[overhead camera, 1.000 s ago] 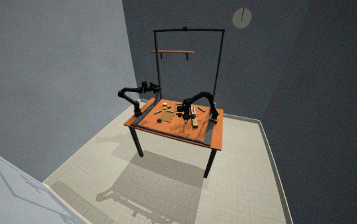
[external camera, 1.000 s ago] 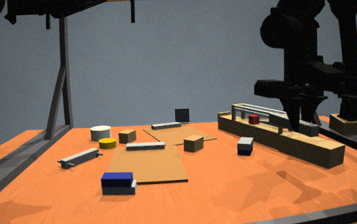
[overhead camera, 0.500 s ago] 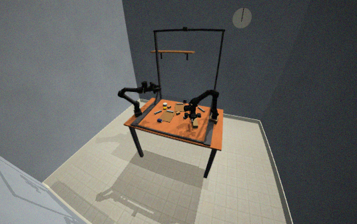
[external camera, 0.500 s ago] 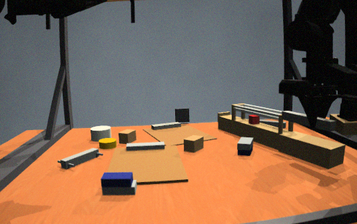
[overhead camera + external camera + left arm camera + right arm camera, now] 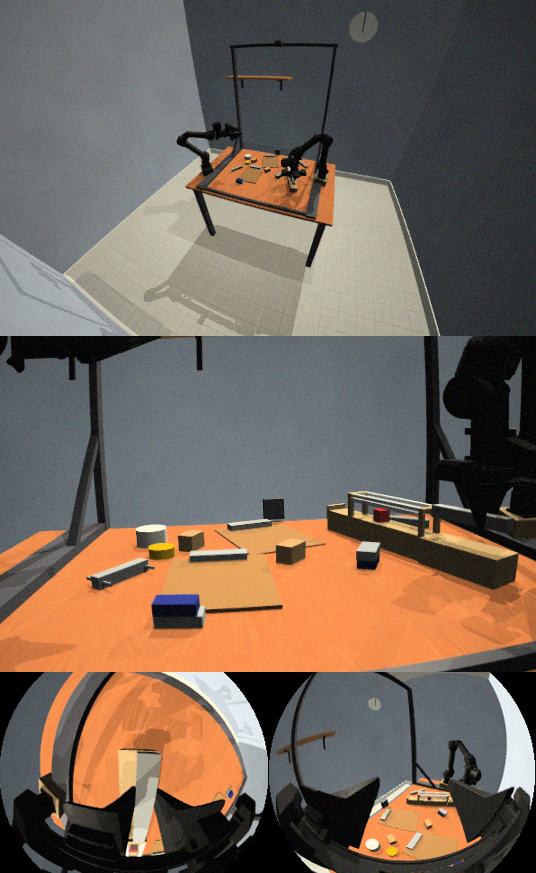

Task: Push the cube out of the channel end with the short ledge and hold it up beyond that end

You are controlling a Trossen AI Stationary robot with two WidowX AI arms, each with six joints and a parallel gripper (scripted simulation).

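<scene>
Right now the tan channel is 22 cm behind my left hand, 3 cm to the right of it and 6 cm below it. From my left hand the other things lie so: yellow disc: 33 cm behind, 46 cm to the right, 11 cm below; then pegged bar: 21 cm behind, 53 cm to the right, 11 cm below.
</scene>
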